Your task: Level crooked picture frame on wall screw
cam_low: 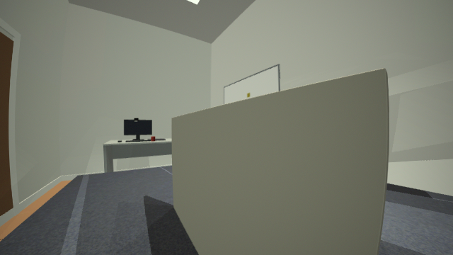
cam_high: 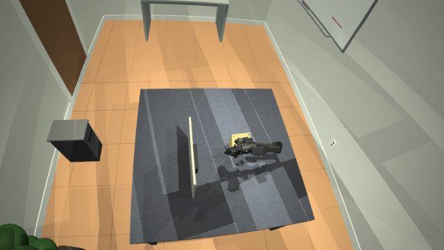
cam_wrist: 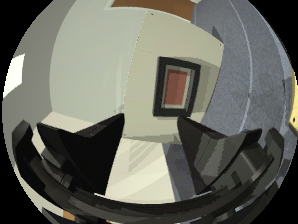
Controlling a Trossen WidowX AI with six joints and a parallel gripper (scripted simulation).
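The picture frame lies 200 mm ahead of my gripper tip, 30 mm to the right of it and 90 mm below it. Also, from my gripper tip: wall panel 210 mm ahead, 40 mm to the right, 100 mm below.
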